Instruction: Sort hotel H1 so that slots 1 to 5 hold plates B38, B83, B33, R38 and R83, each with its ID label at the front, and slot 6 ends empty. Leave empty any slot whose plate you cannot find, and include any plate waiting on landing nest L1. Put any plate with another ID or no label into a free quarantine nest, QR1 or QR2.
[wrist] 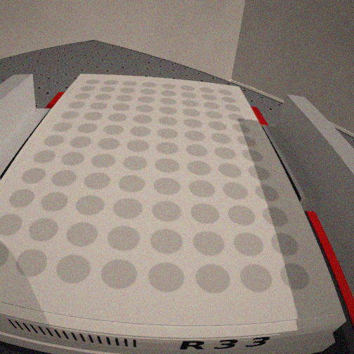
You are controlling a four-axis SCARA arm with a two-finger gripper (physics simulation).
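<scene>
A pale plate labelled R33 [166, 186], with rows of grey round wells, fills most of the wrist view. Its front edge, nearest the camera, carries a barcode at left and the ID R33 in black at right. My gripper [156, 101] is shut on this plate, with one grey finger along each long side. Red parts of a nest or holder [330, 262] show past the plate's right edge and at both far corners. The plate hides the rest of it, and I cannot tell whether the plate touches it. Hotel H1 and nest L1 cannot be made out.
A dark grey deck with small holes [100, 57] shows beyond the plate's far edge. Pale walls [150, 22] rise behind it and meet in a corner at the upper right. A thin light strip [257, 91] runs along the deck's far right edge.
</scene>
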